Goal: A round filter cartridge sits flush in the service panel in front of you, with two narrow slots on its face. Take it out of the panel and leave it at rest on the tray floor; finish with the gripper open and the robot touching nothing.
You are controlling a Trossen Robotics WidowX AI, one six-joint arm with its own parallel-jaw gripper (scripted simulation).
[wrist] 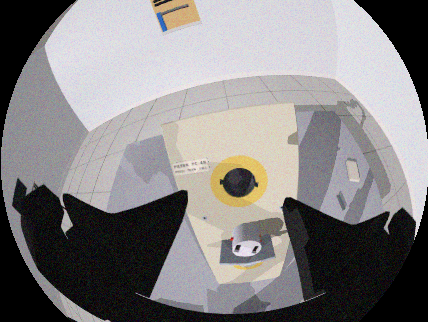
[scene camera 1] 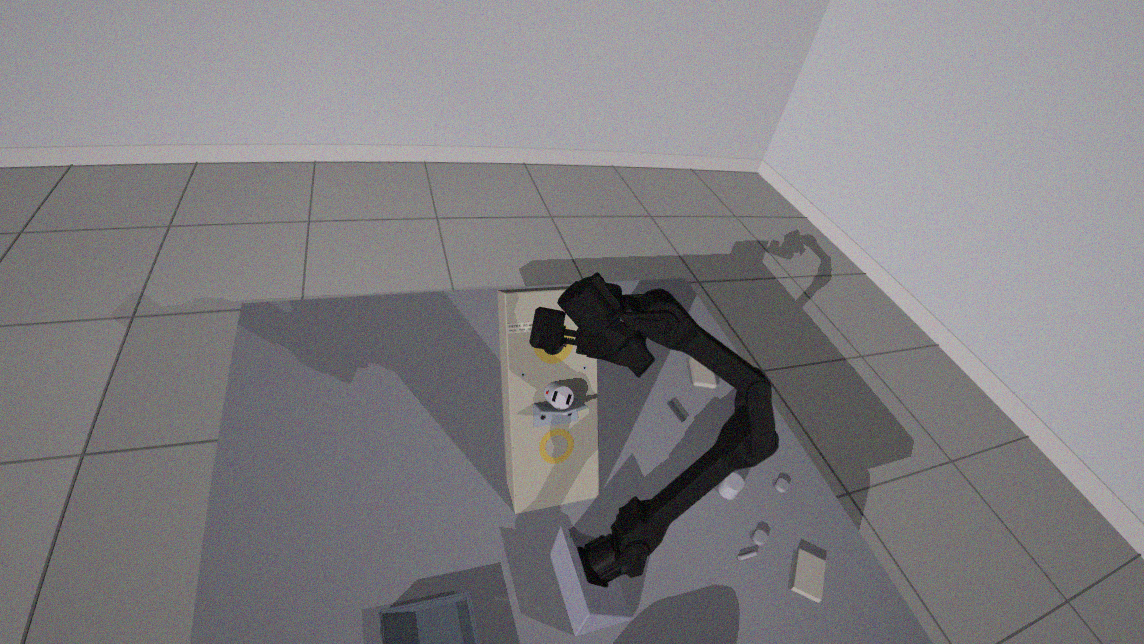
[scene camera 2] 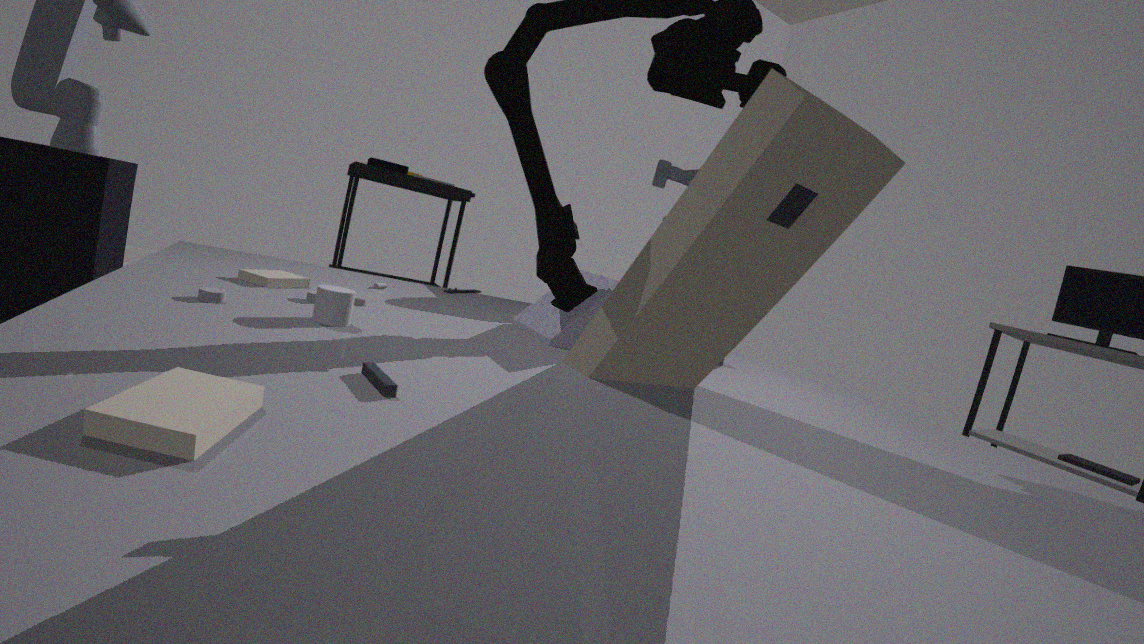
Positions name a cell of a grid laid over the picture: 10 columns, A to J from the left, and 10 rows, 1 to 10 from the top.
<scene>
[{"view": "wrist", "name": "my gripper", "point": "F7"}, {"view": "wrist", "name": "round white filter cartridge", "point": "F8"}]
</scene>
